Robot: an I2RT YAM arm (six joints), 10 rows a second.
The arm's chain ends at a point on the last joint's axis. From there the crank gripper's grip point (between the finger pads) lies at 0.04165 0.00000 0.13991 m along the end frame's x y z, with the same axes.
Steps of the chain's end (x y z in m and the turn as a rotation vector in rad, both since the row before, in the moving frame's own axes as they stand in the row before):
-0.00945, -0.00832, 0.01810, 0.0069, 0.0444, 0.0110
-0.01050, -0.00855, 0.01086, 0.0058, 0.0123, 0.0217
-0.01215, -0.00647, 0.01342, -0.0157, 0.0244, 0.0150
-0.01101, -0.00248, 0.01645, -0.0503, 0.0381, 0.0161
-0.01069, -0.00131, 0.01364, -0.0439, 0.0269, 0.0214
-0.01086, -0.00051, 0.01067, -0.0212, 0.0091, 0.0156
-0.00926, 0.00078, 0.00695, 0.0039, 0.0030, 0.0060
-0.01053, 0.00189, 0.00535, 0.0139, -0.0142, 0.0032
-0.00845, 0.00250, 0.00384, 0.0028, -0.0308, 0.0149
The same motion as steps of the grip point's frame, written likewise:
-0.00328, -0.00879, 0.01611, 0.0069, 0.0444, 0.0110
-0.00878, -0.00844, 0.01034, 0.0058, 0.0123, 0.0217
-0.00877, -0.00363, 0.01234, -0.0157, 0.0244, 0.0150
-0.00578, 0.00523, 0.01457, -0.0503, 0.0381, 0.0161
-0.00702, 0.00574, 0.01232, -0.0439, 0.0269, 0.0214
-0.00962, 0.00311, 0.01025, -0.0212, 0.0091, 0.0156
-0.00884, 0.00049, 0.00682, 0.0039, 0.0030, 0.0060
-0.01252, 0.00007, 0.00591, 0.0139, -0.0142, 0.0032
-0.01278, 0.00269, 0.00506, 0.0028, -0.0308, 0.0149

